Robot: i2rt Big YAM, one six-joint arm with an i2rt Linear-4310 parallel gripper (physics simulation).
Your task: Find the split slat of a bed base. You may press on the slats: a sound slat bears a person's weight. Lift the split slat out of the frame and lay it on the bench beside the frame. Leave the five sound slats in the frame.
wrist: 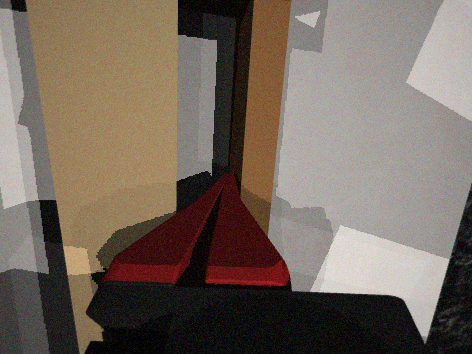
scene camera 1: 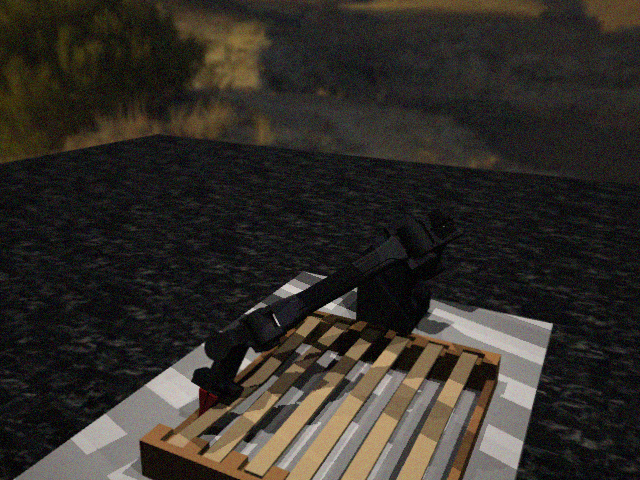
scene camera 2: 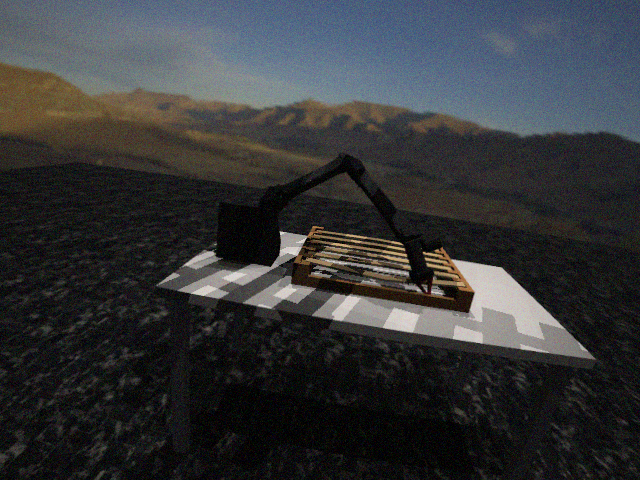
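Note:
The brown bed frame [scene camera 1: 170, 460] [scene camera 2: 382, 295] [wrist: 265, 100] stands on the grey and white bench [scene camera 1: 98, 434] [scene camera 2: 491, 281] [wrist: 370, 165]. Several tan slats lie across it side by side. My gripper [scene camera 1: 205, 403] [scene camera 2: 428, 290] [wrist: 229, 182] is shut, with nothing between its red fingers. It points down at the frame's outer edge, far from the arm's base. In the wrist view its tips are over the gap between the outermost slat [scene camera 1: 199, 428] [wrist: 110, 110] and the side rail. Whether they touch either is unclear. No split is visible in the slats.
The arm's black base [scene camera 1: 390, 299] [scene camera 2: 248, 235] stands on the bench beyond one end of the frame. The arm reaches over the frame's outer side. Bench top extends beside the long rail and past the frame's far end. Shadows darken some slats.

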